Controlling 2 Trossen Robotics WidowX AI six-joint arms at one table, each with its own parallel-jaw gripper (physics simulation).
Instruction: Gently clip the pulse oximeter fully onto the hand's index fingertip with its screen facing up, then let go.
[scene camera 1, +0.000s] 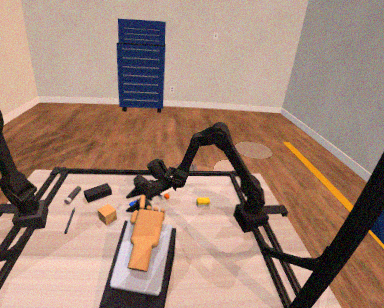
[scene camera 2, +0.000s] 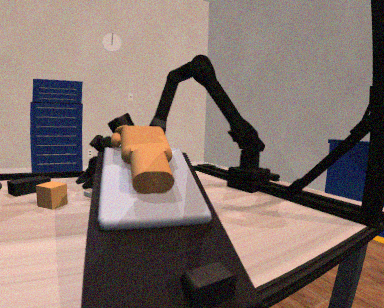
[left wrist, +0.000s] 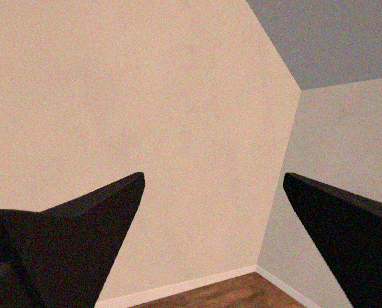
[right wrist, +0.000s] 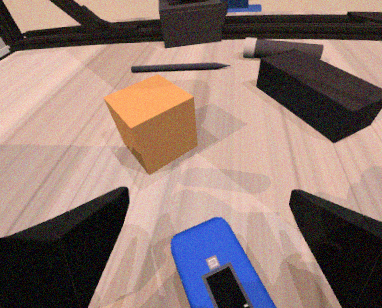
Scene:
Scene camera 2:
orange cube: 51, 195, on the table
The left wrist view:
left gripper: 212, 178
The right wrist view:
right gripper: 210, 196
blue pulse oximeter: 209, 258
black block: 334, 102, on the table
orange cube: 156, 120

